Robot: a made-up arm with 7 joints.
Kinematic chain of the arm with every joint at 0, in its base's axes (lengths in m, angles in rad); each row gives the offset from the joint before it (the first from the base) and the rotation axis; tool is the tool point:
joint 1: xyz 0 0.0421 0 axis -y
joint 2: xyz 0 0.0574 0 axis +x
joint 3: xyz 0 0 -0.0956 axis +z
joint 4: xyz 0 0 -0.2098 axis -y
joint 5: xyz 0 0 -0.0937 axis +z
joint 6: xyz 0 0 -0.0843 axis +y
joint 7: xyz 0 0 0 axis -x
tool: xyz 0 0 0
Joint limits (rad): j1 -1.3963..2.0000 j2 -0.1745..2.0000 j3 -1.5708..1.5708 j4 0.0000..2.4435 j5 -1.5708..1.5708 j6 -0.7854..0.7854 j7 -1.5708..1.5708
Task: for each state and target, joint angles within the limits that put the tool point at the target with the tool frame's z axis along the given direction. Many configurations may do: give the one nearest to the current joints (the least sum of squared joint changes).
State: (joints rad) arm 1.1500 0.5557 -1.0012 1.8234 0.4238 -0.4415 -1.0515
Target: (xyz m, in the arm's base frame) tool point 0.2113 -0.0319 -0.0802 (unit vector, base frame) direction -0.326 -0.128 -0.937
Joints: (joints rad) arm 0.9085 0.0241 -1.1166 2.1184 0.1880 -0.6053 -1.0457
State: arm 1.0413 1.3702 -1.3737 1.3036 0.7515 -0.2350 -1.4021
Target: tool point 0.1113 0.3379 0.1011 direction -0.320 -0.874 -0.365
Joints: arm 1.5202 1.6368 -0.8507 2.0027 1.5371 -0.1424 -1.4536
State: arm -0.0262 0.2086 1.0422 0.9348 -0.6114 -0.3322 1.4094
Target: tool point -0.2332 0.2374 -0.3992 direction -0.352 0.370 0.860
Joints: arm -0.5454 0.2449 1.2289 0.1299 -0.4698 -0.3528 1.1129
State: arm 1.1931 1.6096 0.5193 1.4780 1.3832 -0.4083 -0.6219
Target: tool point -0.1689 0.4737 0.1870 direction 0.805 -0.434 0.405
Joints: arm 1.1384 1.9586 0.6354 0.7632 0.9551 -0.7430 -1.2996
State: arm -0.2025 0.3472 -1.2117 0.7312 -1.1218 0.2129 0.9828
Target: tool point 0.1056 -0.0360 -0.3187 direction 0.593 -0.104 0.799
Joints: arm 0.3174 0.1295 -1.5660 1.5144 -0.6228 0.2129 1.5708
